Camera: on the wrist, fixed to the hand. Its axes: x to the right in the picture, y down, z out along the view.
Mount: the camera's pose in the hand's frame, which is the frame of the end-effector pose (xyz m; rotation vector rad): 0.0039 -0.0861 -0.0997 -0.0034 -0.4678 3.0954
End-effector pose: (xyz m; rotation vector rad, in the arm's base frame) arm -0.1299 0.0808 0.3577 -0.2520 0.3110 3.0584
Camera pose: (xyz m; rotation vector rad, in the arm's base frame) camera -0.1119 0.1448 0.2439 -0.5004 -0.1537 -0.0931
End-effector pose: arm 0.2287 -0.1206 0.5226 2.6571 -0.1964 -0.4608
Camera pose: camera 0.2727 -0.0051 0.5684 -0.2574 -2.8091 0.2014
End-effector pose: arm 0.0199 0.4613 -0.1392 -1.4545 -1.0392 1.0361
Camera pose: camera 0.1100 0.4492 -0.0437 0.8913 -1.2603 -1.4553
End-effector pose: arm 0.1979 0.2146 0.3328 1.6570 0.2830 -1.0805
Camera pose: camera 0.1938 0.3326 0.2743 0.1300 -1.8840 1.0491
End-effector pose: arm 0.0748 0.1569 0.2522 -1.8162 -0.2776 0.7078
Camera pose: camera 0.1497 0.1121 0.3510 0.2012 -1.7845 -1.7511
